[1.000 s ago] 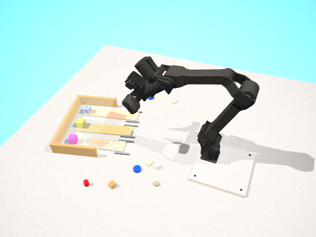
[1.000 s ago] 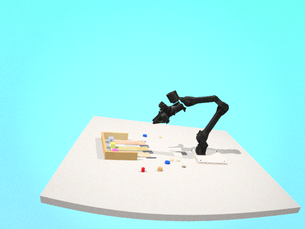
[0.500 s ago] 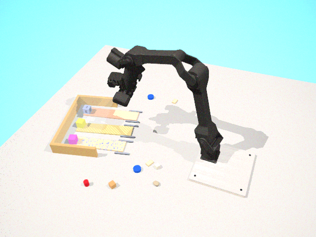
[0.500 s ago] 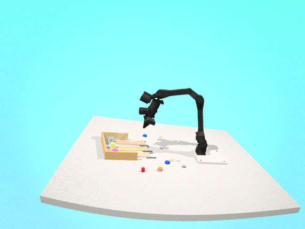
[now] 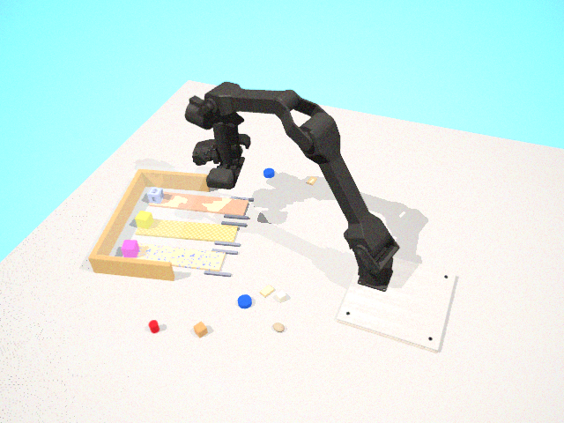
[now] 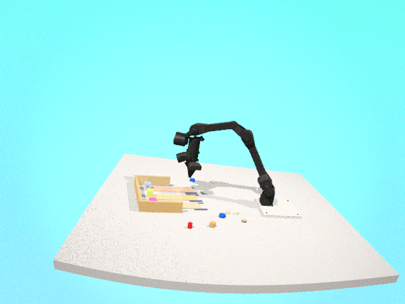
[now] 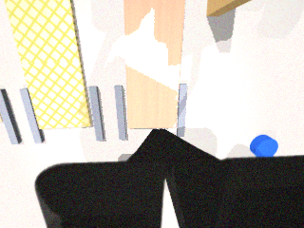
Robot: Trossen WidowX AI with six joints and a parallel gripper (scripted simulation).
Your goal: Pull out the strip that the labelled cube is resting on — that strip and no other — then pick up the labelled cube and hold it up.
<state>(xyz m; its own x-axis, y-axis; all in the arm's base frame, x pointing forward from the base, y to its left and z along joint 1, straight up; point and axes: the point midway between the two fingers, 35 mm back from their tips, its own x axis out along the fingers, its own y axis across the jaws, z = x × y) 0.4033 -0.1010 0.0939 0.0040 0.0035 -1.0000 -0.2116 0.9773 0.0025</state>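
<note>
Right now the labelled pale blue cube is 21 cm ahead of my gripper tip, 5 cm to the left of it and 5 cm below it. The rest, counted from my gripper tip: red cylinder 1 cm behind, 40 cm to the left, 6 cm below; then orange cube 11 cm behind, 37 cm to the left, 7 cm below.
</note>
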